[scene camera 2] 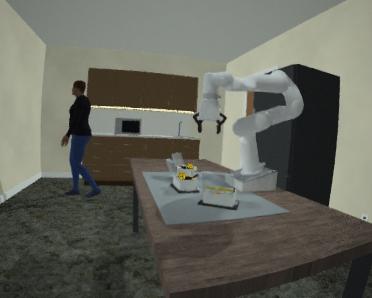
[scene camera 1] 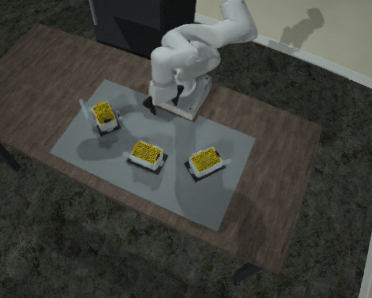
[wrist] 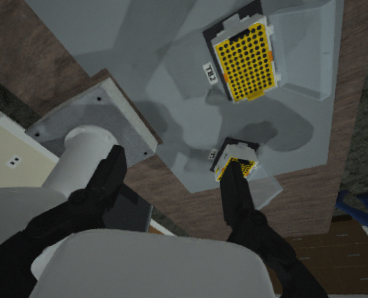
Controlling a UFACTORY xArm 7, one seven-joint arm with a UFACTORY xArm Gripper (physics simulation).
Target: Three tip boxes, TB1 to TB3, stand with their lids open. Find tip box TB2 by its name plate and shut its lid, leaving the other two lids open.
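Places are measured from the arm's base along level axes (x ahead, y right, z down), in centimetres.
Where they show: gripper, fingertip midpoint: (scene camera 2: 208, 133) (scene camera 1: 164, 108) (wrist: 176, 164); arm's base at its link origin: (scene camera 2: 251, 171) (scene camera 1: 183, 85) (wrist: 93, 145).
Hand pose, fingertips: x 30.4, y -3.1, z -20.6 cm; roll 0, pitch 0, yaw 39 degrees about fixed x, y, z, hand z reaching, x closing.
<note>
Each offset is from my fingertips to the top centre of the thing. "pt": to the spot under its first point. Level surfaces: height alone.
Tip box TB2 {dx +9.6, dy +4.6, dz +21.3 cm} (wrist: 246, 62) shows its yellow tip rack in the wrist view, with name plate "TB2" {pt dx +2.9, dy +4.3, dz +28.5 cm} (wrist: 210, 73) on the side towards the robot base. Its clear lid {pt dx +17.0, dy +5.2, dz +18.3 cm} (wrist: 305, 55) is open on the opposite side. It appears to be the middle box {dx +8.4, dy +4.6, dz +22.1 cm} (scene camera 1: 146, 154) (scene camera 2: 186, 185) on the mat. Another box {dx -2.8, dy +31.6, dz +22.1 cm} (scene camera 1: 104, 116) (wrist: 236, 157) stands at the mat's far end, lid {dx +3.0, dy +36.9, dz +13.4 cm} (scene camera 1: 86, 112) (wrist: 265, 187) open; its plate is too small to read. The third box {dx +2.3, dy -19.8, dz +22.1 cm} (scene camera 1: 205, 162) (scene camera 2: 220, 198) has its lid {pt dx +7.9, dy -26.9, dz +17.5 cm} (scene camera 2: 218, 181) open. My gripper (scene camera 1: 164, 106) (scene camera 2: 209, 131) (wrist: 176, 164) is open and empty, high above the table beside the robot base.
The boxes stand on a grey mat {dz +28.7 cm} (scene camera 1: 200, 215) (scene camera 2: 260, 210) on the wooden table {dz +29.0 cm} (scene camera 1: 280, 150) (scene camera 2: 200, 260). The white robot base (scene camera 1: 197, 100) (scene camera 2: 260, 181) (wrist: 85, 107) is by the mat's back edge. A dark cabinet (scene camera 2: 312, 135) stands behind; a person (scene camera 2: 80, 135) is beyond the table.
</note>
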